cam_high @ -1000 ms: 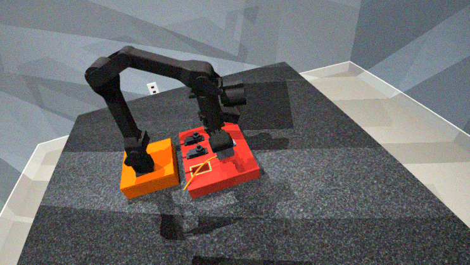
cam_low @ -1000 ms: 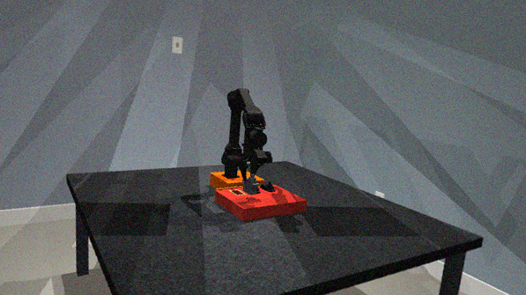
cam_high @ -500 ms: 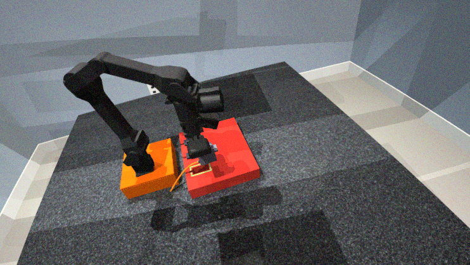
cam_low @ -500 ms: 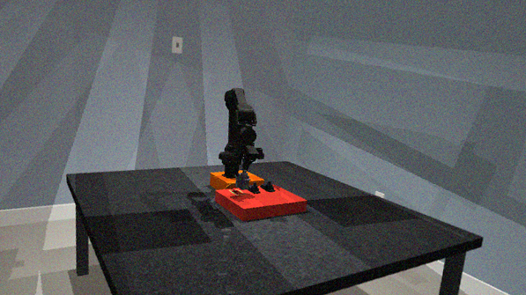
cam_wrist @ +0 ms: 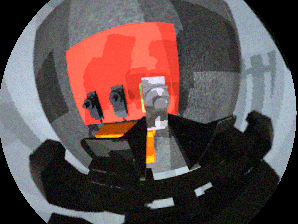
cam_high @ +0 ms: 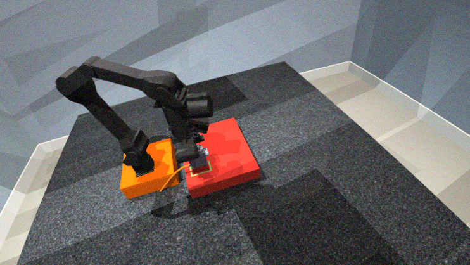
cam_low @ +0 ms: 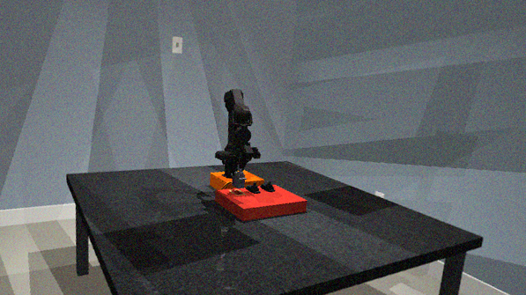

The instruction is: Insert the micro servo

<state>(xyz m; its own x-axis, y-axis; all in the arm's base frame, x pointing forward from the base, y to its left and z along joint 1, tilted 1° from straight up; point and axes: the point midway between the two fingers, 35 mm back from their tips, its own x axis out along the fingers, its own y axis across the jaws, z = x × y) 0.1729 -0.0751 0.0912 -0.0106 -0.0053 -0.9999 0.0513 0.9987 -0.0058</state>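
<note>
The red robot deck lies 13 cm ahead of my gripper tip, 10 cm below it and 7 cm to the left of it.
</note>
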